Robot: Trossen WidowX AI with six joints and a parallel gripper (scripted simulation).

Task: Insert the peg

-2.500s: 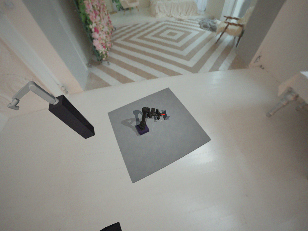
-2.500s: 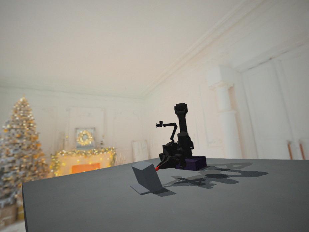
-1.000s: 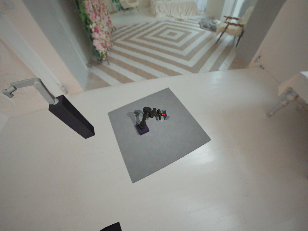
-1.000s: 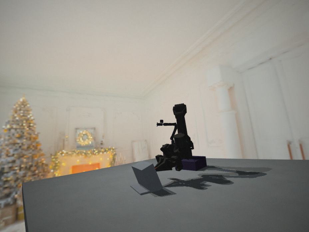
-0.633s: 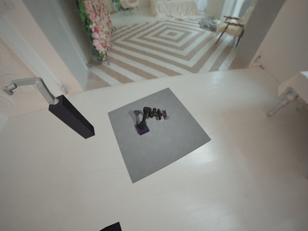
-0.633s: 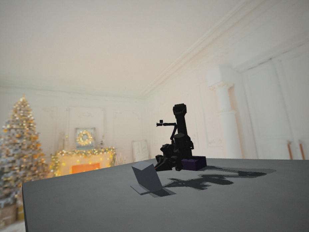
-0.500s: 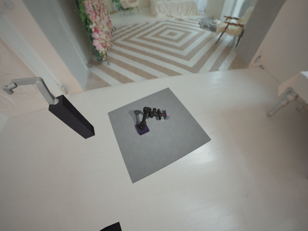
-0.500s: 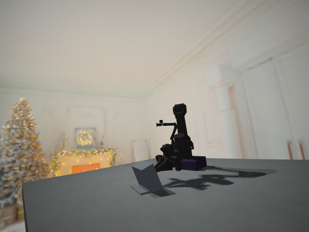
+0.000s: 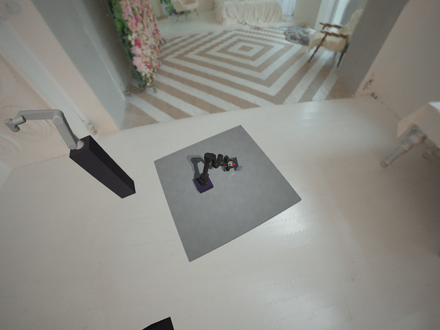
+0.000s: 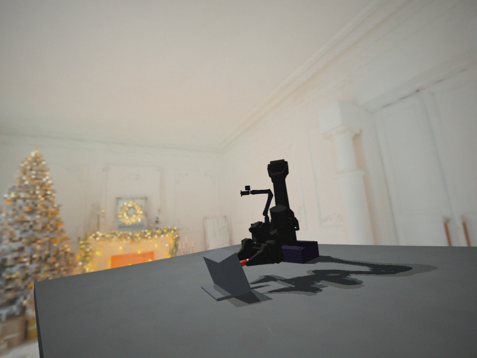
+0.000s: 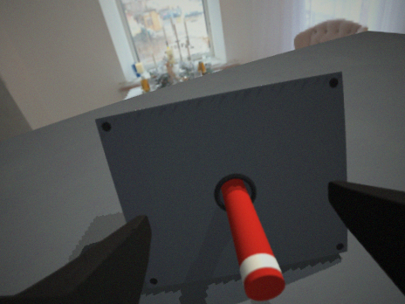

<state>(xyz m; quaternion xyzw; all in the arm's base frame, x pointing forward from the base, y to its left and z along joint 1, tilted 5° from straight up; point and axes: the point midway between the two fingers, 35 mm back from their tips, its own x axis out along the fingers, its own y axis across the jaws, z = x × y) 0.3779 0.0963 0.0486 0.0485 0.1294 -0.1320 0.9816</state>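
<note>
Now: gripper tip 10 mm past the round red peg and 10 mm above it. Round my gripper tip: grey sloped panel 40 mm ahead, 10 mm to the right, 20 mm below.
</note>
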